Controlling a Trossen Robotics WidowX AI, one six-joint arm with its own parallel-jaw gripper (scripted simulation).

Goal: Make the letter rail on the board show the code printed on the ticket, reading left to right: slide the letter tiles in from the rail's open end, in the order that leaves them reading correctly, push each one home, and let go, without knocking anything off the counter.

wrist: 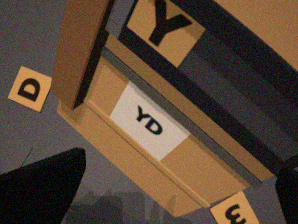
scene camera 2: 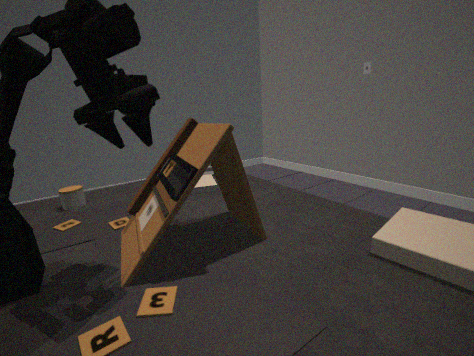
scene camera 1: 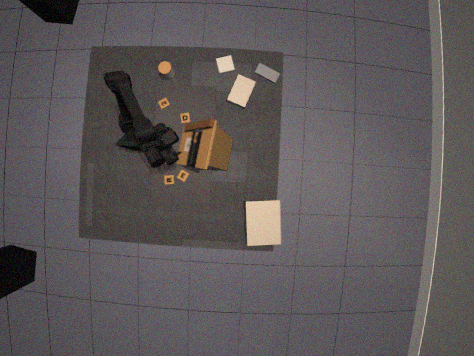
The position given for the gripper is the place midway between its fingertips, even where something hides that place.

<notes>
The gripper point(scene camera 2: 135, 146) is open, with nothing in its grasp. Also in view: a slanted wooden board point(scene camera 1: 213, 146).
The gripper is seen too in the wrist view point(wrist: 181, 168). The slanted wooden board shows as well in the wrist view point(wrist: 228, 92).
</notes>
